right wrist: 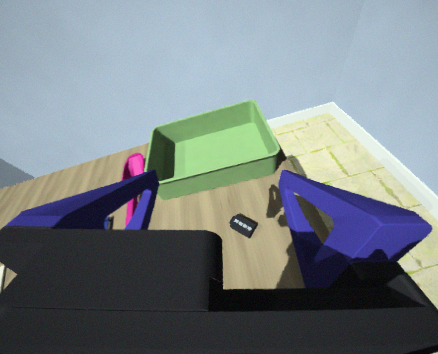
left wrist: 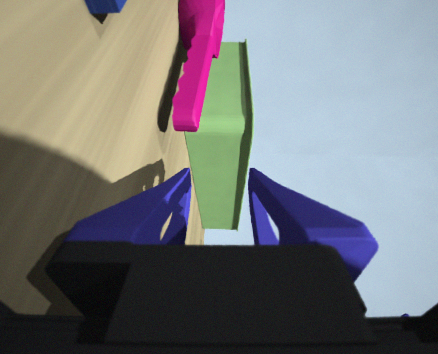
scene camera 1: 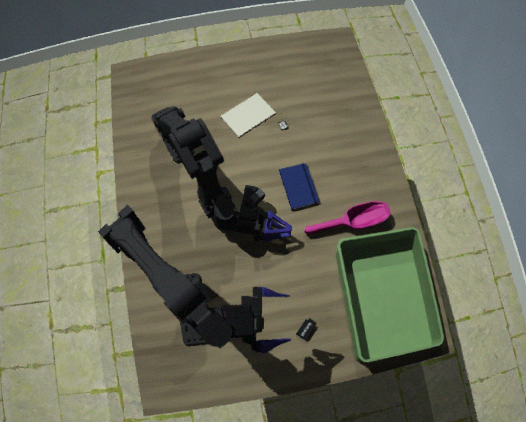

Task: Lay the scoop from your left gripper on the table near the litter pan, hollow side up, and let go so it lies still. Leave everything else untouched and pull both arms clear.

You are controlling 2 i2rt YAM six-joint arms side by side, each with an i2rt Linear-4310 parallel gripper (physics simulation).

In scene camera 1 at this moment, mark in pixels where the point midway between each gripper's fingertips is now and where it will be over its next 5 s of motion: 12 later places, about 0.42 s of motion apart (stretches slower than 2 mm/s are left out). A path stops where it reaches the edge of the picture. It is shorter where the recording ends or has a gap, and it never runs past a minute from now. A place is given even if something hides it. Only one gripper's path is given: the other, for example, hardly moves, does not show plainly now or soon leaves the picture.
My left gripper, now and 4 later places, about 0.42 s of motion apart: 291, 231; 293, 217; 277, 171; 266, 137; 260, 127
